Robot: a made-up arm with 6 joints. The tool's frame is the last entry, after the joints. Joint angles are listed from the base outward. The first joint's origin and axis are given. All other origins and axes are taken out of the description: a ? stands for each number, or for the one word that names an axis. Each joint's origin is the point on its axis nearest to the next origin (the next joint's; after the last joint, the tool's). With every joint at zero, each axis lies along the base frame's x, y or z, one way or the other. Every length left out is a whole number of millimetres.
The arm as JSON. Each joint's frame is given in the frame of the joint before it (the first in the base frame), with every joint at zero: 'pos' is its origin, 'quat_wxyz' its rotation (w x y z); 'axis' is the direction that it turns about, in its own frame. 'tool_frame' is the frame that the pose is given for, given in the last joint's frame.
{
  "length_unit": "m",
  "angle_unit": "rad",
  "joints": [
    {
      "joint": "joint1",
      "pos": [
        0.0,
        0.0,
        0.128
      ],
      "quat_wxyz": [
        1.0,
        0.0,
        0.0,
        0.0
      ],
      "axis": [
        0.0,
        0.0,
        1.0
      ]
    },
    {
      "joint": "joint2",
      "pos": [
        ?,
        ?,
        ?
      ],
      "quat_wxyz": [
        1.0,
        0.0,
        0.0,
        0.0
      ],
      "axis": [
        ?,
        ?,
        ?
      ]
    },
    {
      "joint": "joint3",
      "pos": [
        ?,
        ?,
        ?
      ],
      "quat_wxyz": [
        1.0,
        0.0,
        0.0,
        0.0
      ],
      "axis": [
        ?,
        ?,
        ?
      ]
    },
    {
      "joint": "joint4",
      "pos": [
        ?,
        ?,
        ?
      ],
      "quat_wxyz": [
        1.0,
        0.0,
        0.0,
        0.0
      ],
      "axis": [
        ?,
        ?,
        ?
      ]
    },
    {
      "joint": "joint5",
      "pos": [
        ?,
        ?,
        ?
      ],
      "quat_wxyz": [
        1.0,
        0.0,
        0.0,
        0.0
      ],
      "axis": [
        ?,
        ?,
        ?
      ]
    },
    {
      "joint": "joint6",
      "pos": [
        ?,
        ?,
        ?
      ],
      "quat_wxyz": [
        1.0,
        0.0,
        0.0,
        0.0
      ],
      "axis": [
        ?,
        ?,
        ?
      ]
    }
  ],
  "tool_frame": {
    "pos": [
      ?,
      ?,
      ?
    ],
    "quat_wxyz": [
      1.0,
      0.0,
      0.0,
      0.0
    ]
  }
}
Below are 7 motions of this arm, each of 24 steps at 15 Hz.
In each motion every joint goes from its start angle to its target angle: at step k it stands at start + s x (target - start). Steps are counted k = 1, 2, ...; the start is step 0. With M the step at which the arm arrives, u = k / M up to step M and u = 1 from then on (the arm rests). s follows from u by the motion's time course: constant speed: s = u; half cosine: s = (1 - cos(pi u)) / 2; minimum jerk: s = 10 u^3 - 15 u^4 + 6 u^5.
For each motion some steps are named. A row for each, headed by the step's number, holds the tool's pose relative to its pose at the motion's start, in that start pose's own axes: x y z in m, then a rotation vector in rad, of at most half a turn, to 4 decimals.
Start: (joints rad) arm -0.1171 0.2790 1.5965 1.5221 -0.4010 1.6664
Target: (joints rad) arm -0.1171 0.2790 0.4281 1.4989 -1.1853 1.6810
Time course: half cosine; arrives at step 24
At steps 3, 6, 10, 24:
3: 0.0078 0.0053 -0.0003 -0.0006 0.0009 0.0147
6: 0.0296 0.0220 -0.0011 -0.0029 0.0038 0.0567
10: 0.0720 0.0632 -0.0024 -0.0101 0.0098 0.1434
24: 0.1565 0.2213 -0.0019 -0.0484 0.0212 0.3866

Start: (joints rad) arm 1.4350 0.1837 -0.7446 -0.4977 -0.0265 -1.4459
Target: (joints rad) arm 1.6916 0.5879 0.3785 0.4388 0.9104 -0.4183
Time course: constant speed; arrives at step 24
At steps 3, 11, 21, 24:
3: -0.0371 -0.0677 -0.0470 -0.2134 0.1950 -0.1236
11: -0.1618 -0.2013 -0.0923 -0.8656 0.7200 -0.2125
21: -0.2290 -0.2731 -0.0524 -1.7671 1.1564 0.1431
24: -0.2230 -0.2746 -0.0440 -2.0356 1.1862 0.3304

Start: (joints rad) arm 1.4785 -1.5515 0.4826 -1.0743 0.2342 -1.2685
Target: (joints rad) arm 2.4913 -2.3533 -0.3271 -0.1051 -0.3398 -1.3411
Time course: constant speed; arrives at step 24
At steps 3, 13, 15, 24:
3: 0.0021 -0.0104 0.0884 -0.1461 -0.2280 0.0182
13: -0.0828 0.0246 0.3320 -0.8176 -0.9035 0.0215
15: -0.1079 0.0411 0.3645 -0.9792 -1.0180 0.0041
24: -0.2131 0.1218 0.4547 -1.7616 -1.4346 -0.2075

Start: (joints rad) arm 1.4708 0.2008 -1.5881 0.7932 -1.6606 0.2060
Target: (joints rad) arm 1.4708 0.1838 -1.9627 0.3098 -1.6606 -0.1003
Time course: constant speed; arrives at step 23
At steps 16, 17, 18, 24:
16: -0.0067 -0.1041 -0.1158 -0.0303 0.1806 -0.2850
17: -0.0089 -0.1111 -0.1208 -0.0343 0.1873 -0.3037
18: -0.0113 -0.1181 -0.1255 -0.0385 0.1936 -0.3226
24: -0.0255 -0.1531 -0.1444 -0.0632 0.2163 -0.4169

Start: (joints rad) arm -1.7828 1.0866 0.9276 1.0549 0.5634 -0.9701
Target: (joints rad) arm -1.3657 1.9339 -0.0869 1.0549 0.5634 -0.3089
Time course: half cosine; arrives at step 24
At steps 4, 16, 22, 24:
4: 0.0127 -0.0183 0.0235 -0.0281 -0.0518 -0.0633
16: 0.0071 -0.2120 0.2513 -0.0055 -0.3759 -0.7789
22: -0.0348 -0.2746 0.2915 0.1312 -0.3794 -1.0022
24: -0.0382 -0.2789 0.2933 0.1435 -0.3774 -1.0170

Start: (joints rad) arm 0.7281 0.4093 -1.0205 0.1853 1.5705 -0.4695
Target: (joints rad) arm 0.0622 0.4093 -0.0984 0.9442 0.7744 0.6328
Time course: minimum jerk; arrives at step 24
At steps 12, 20, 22, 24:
12: -0.0872 0.0639 0.3025 -0.7324 -0.6247 -0.3410
20: -0.2601 0.2496 0.4215 -1.4406 -1.0253 -0.9801
22: -0.2685 0.2648 0.4221 -1.4856 -1.0429 -1.0323
24: -0.2699 0.2674 0.4221 -1.4930 -1.0457 -1.0411

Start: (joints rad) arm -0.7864 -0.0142 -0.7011 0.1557 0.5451 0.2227
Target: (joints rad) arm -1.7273 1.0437 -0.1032 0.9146 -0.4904 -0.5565
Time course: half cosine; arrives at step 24
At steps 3, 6, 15, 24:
3: 0.0027 -0.0018 0.0258 0.0358 -0.0629 -0.0311
6: 0.0038 -0.0113 0.0989 0.1269 -0.2494 -0.1213
15: -0.1058 -0.0348 0.3871 0.1658 -1.2801 -0.5354
24: -0.1205 0.0534 0.4650 -0.2706 -1.7452 -0.6363

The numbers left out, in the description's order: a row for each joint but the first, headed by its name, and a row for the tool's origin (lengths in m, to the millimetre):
joint2: xyz 0.062 0.213 0.0, axis 0.0 -1.0 0.0
joint3: xyz -0.118 0.0 -0.148, axis 0.0 0.0 1.0
joint4: xyz -0.06 0.038 0.0, axis -1.0 0.0 0.0
joint5: xyz 0.0 0.117 0.055, axis 0.0 1.0 0.0
joint6: xyz 0.411 0.0 0.073, axis -1.0 0.0 0.0
tool: xyz 0.0 -0.111 -0.015

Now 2 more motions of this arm.
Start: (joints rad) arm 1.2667 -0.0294 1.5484 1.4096 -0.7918 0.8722
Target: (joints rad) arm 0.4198 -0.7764 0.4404 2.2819 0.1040 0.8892
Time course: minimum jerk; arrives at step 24
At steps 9, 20, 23, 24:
9: 0.0344 0.2697 -0.2750 -0.0351 0.4985 0.6006
20: -0.6172 0.5435 -0.4118 0.4590 1.1871 2.2130
23: -0.6431 0.5330 -0.3932 0.5100 1.1839 2.2888
24: -0.6436 0.5328 -0.3928 0.5110 1.1838 2.2903

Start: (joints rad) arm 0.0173 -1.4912 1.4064 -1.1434 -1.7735 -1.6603
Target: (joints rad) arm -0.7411 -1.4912 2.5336 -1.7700 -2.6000 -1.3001
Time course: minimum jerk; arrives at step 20
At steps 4, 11, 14, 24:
4: 0.0128 0.0065 0.0206 0.0325 -0.0546 0.0128
11: 0.0618 -0.0462 0.1865 0.1957 -0.4944 -0.0328
14: 0.0636 -0.1057 0.2086 0.1979 -0.6034 -0.1291
24: 0.0670 -0.1421 0.2003 0.1803 -0.6296 -0.1999

